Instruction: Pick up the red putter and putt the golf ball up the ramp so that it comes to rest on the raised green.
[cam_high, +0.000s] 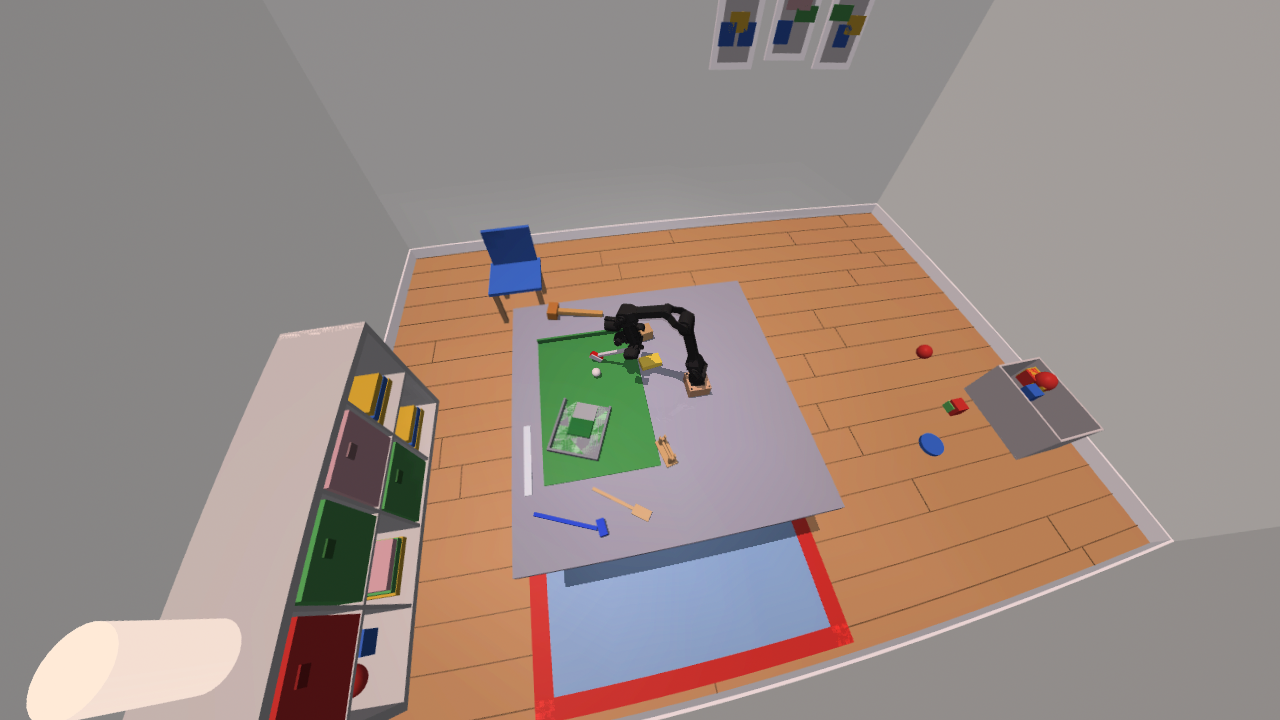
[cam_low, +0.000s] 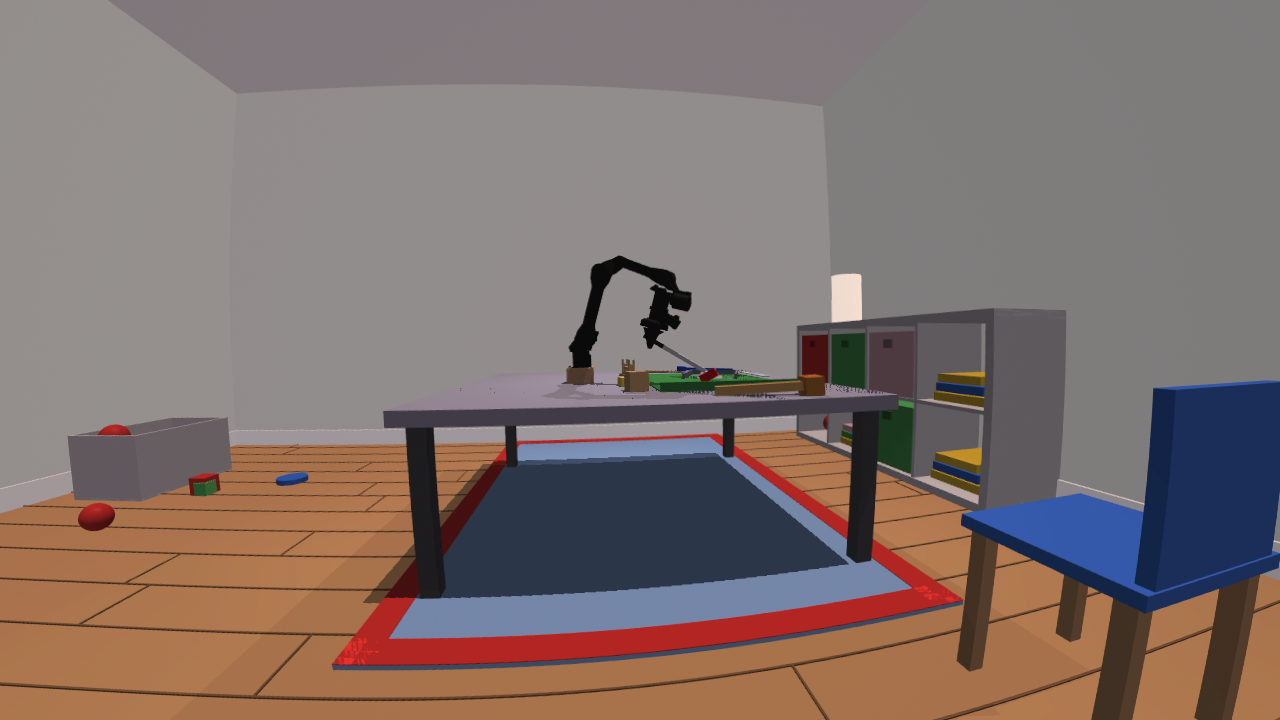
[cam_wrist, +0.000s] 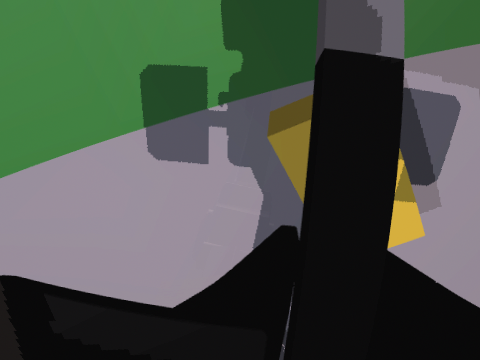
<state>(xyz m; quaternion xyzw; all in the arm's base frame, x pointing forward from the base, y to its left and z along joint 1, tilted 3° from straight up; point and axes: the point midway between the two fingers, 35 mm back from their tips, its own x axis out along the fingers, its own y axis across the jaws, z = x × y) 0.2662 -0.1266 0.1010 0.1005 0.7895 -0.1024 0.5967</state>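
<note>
My gripper tip is 110 mm short of the red putter, 30 mm to the left of it and 40 mm above it. The rest, counted from my gripper tip: white golf ball 200 mm ahead, 30 mm to the left, 100 mm below; yellow block 60 mm behind, 20 mm to the right, 110 mm below; wooden spatula 100 mm ahead, 640 mm to the left, 120 mm below.
</note>
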